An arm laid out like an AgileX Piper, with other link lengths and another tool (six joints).
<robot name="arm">
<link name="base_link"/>
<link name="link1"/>
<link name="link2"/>
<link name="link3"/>
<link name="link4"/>
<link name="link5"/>
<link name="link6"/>
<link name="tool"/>
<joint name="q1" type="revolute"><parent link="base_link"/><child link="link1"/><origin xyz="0 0 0.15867" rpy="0 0 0"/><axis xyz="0 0 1"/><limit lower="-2.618" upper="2.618"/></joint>
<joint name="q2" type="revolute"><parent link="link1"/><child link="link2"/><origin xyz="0 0 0" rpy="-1.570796 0 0"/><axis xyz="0 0 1"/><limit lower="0" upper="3.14"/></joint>
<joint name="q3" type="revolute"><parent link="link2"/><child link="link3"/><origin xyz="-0.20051 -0.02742 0" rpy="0 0 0"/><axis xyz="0 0 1"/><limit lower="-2.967" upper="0"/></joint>
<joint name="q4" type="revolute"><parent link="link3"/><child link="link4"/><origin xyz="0.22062 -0.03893 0" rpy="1.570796 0 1.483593"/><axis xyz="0 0 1"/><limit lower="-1.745" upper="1.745"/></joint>
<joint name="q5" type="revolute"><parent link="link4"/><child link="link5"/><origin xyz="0 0 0" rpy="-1.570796 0 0"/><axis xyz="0 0 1"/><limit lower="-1.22" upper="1.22"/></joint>
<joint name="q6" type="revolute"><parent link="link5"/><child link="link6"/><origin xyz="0 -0.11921 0" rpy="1.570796 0 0"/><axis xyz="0 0 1"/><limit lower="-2.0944" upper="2.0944"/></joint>
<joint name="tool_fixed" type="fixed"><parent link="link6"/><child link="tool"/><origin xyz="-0.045 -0.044 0.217" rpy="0 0.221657 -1.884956"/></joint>
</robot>
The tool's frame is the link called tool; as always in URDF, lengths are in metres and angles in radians.
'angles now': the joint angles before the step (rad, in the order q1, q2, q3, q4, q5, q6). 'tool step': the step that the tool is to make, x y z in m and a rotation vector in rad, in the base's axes. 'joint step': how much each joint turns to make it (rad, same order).
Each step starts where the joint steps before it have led.
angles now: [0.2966 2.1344 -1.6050 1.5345 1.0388 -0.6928]
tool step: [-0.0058 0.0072 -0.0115 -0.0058 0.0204 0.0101]
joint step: [0.0192 0.0219 0.0001 0.0049 -0.0079 -0.0006]
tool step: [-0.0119 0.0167 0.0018 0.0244 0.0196 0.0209]
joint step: [0.0359 0.0108 -0.0001 0.0331 0.0000 -0.0001]
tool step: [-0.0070 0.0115 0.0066 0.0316 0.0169 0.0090]
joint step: [0.0226 0.0048 -0.0002 0.0378 0.0043 0.0001]
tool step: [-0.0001 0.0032 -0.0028 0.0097 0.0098 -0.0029]
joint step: [0.0069 0.0143 0.0000 0.0210 -0.0023 -0.0104]
